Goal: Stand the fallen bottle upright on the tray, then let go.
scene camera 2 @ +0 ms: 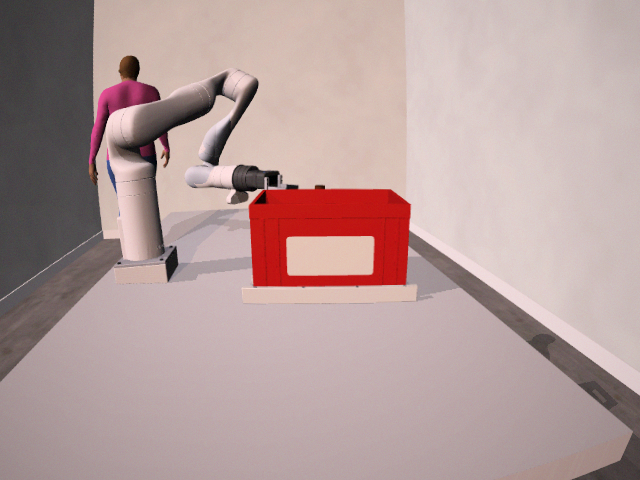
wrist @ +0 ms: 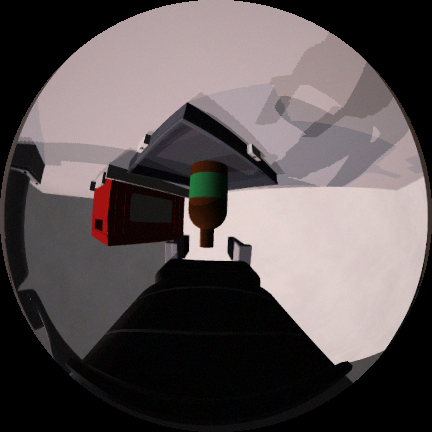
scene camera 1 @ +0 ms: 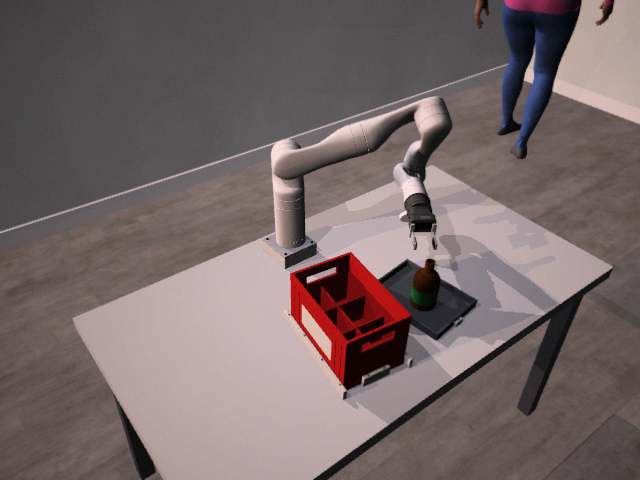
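Note:
A brown bottle with a green band stands upright on the dark grey tray. In the scene camera 2 view a bit of the bottle's top shows above the crate, and the tray is hidden there. My gripper is open, with nothing between its fingers. It is held roughly level behind the bottle, on the arm's side, apart from the neck. In the scene camera 2 view its fingers are partly hidden behind the crate.
A red crate with inner dividers stands right beside the tray, held by pale strips on the table. The arm's base is behind the crate. A person stands beyond the table.

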